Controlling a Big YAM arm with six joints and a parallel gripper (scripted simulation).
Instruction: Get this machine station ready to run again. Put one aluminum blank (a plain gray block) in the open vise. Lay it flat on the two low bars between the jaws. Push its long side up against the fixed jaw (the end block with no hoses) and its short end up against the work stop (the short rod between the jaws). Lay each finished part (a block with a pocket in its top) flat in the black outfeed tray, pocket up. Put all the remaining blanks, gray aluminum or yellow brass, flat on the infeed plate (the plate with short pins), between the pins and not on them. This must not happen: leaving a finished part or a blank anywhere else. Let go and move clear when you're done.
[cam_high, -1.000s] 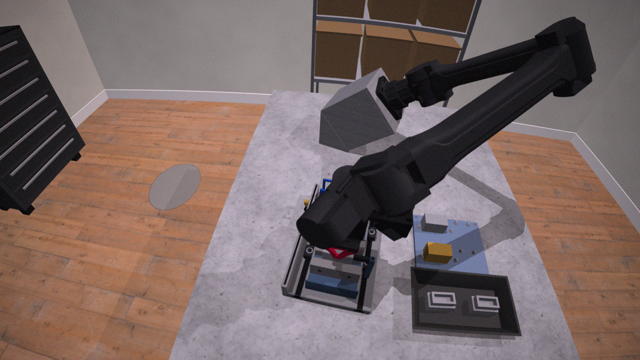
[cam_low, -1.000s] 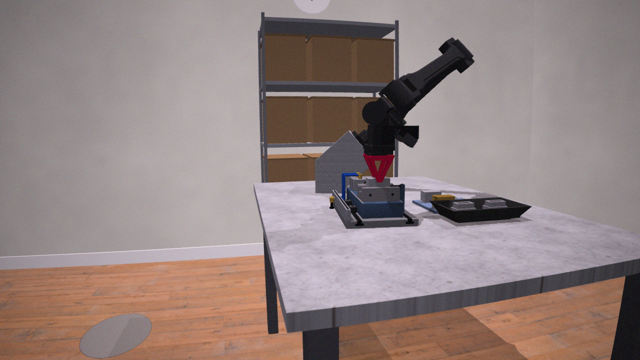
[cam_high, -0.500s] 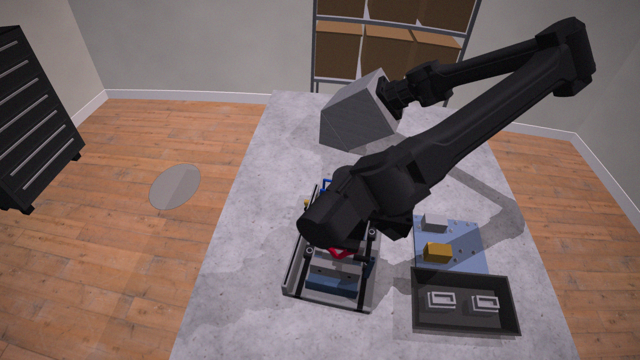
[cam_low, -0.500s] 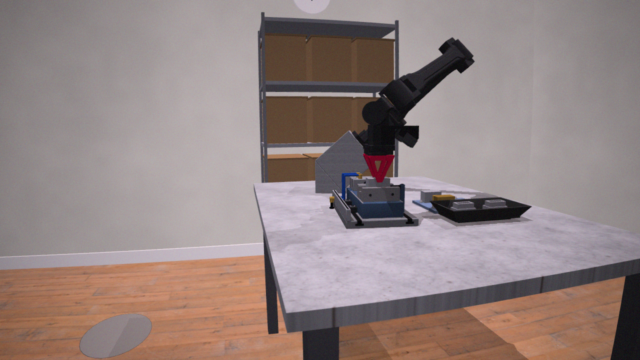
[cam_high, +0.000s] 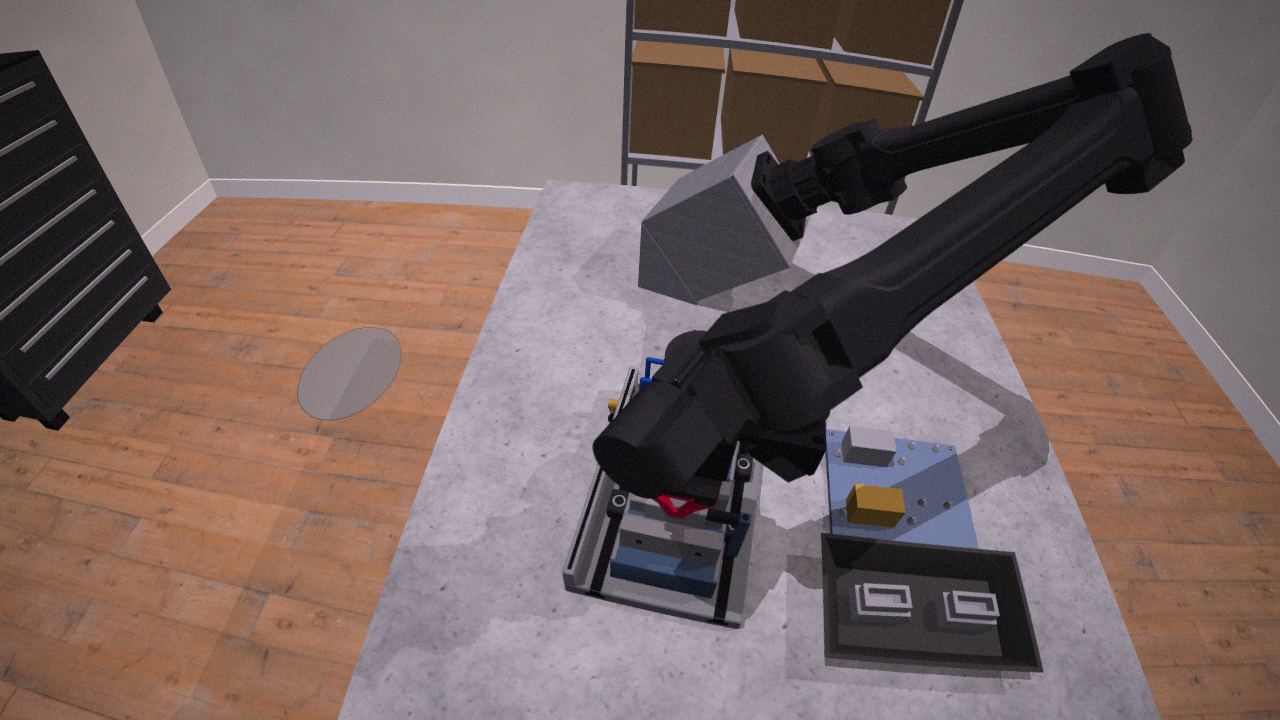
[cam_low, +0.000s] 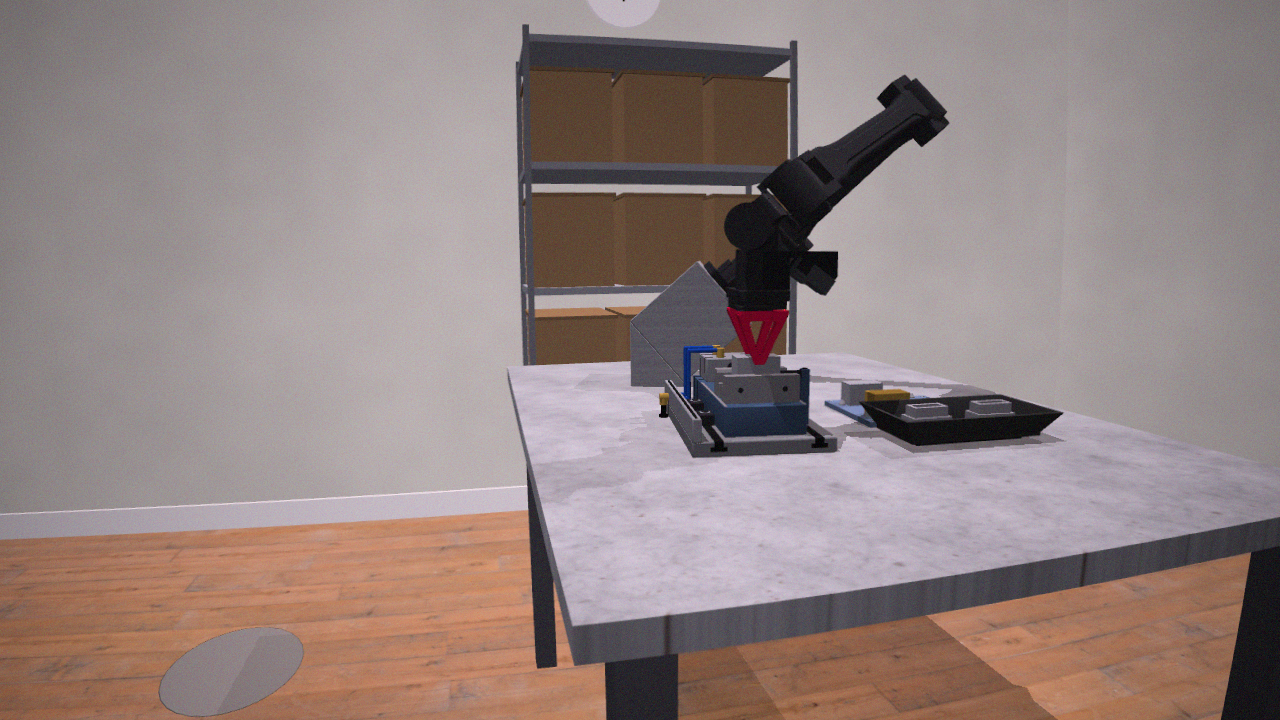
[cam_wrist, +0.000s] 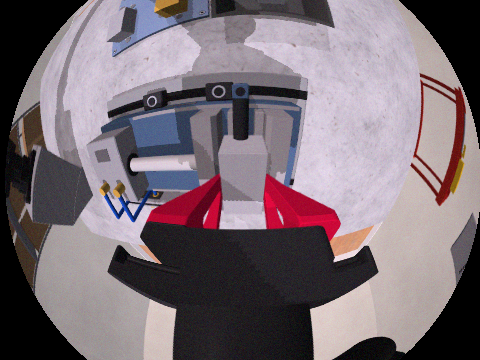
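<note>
Now: the work stop rod 5 cm to the left of my hand and 3 cm below it. From my hand the other things lie so: yellow brass blank (23 cm to the left, 10 cm behind, 9 cm below); blue infeed plate (27 cm to the left, 15 cm behind, 11 cm below).
</note>
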